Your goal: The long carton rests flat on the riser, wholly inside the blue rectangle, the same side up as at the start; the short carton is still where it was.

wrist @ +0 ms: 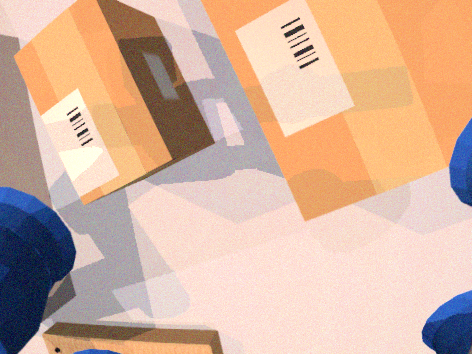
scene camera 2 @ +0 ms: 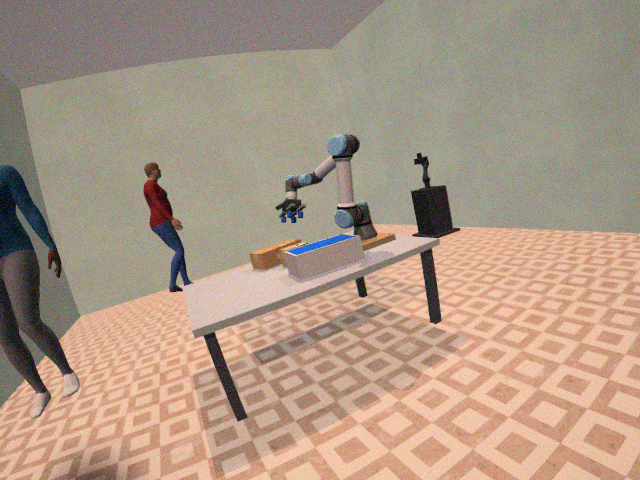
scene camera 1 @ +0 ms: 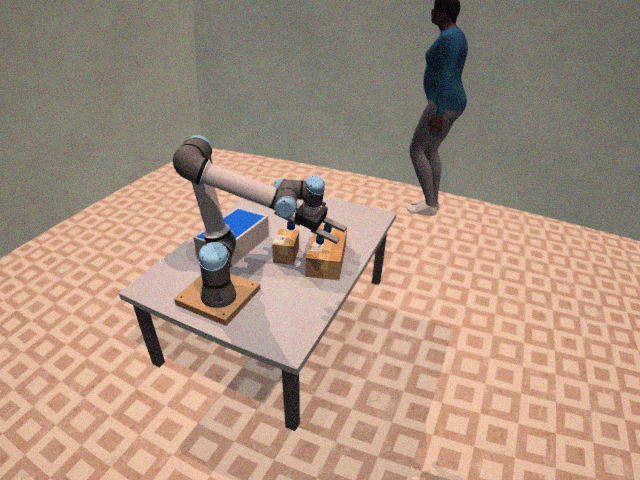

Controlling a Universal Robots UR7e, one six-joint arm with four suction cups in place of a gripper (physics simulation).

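Observation:
The long carton lies flat on the table, its label and tape strip facing up. The short carton stands beside it, label up, between the long carton and the riser; it is mostly hidden behind the riser in scene camera 2. The pale riser has the blue rectangle on its top, with no carton on it. My gripper is open, suction off, and hangs above the cartons, touching neither. Blue suction cups show at the wrist view's edges.
The arm stands on a wooden base plate on the grey table. A person in blue stands beyond the table. A person in red and a black pedestal stand further off.

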